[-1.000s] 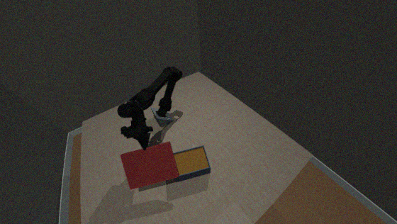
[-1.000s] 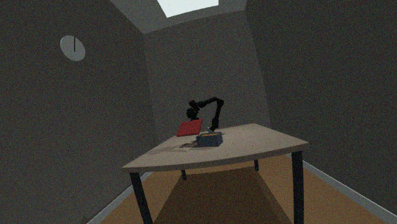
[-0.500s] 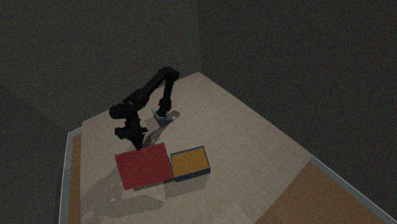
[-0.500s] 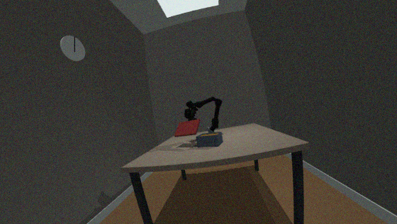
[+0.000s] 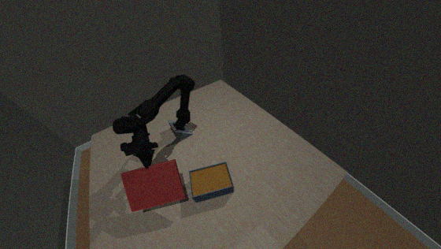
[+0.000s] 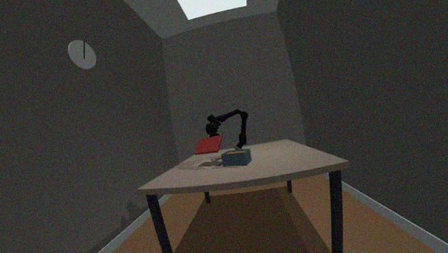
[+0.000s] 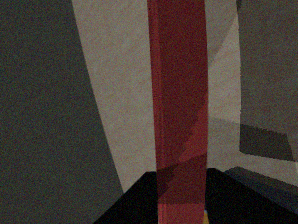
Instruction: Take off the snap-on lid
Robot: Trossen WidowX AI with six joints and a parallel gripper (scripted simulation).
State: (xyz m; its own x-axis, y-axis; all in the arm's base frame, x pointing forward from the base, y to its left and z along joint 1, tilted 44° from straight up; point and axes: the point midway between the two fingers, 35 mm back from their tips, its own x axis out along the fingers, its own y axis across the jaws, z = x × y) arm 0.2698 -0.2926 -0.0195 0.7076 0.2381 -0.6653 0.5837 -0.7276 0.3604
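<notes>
My gripper tip is 6 cm short of the lid, 5 cm above it and 2 cm to the left of it. From my gripper tip the other things lie so: blue storage box: 20 cm to the left, 18 cm below, 15 cm ahead.
</notes>
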